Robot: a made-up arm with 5 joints.
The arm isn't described. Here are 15 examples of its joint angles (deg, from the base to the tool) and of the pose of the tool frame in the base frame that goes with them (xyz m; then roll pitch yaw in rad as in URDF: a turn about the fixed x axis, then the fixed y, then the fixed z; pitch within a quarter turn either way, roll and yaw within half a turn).
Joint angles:
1: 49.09 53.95 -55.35 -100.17 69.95
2: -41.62 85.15 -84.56 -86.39 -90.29
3: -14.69 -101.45 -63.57 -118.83 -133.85
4: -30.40 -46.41 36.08 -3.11 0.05
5: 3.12 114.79 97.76 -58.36 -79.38
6: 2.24 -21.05 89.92 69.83 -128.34
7: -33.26 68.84 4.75 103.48 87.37
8: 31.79 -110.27 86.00 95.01 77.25
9: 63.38 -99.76 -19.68 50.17 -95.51
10: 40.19 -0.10 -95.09 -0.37 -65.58
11: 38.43 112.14 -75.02 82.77 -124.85
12: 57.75 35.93 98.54 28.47 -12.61
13: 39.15 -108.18 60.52 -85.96 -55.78
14: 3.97 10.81 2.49 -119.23 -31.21
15: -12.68 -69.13 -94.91 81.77 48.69
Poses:
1: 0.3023 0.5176 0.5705 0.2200 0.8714 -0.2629
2: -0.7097 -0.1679 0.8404 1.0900 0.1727 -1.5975
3: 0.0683 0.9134 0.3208 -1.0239 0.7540 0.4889
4: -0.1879 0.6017 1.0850 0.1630 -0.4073 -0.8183
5: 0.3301 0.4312 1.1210 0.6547 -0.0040 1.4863
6: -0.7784 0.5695 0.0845 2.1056 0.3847 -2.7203
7: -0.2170 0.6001 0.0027 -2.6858 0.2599 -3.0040
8: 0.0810 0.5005 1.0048 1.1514 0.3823 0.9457
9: 0.6556 0.4352 0.1522 2.2788 -0.2068 1.2288
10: -0.1525 0.0146 1.2337 0.0049 -0.1628 -2.7063
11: -0.5949 -0.2473 -0.0564 -1.3415 1.2076 2.5272
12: -0.3829 -0.0846 -0.2710 -2.2049 0.0113 2.2049
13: -0.7117 0.4143 0.0032 -2.9187 1.0857 -0.3060
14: 0.4617 0.6492 0.3136 -1.3860 -0.3866 -0.8548
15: -0.2388 0.0142 1.1244 0.8805 0.2976 -2.3999
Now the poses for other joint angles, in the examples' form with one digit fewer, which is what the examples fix.
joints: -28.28 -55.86 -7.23 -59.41 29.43
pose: 0.425 0.441 0.570 -0.750 1.043 -1.189
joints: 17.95 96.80 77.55 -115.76 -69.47
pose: 0.527 0.211 0.965 0.979 -0.721 1.988
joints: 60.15 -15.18 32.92 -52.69 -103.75
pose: 0.240 0.191 -0.289 2.748 0.373 1.160
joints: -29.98 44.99 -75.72 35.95 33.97
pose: -0.599 -0.108 0.105 3.119 0.530 -0.504
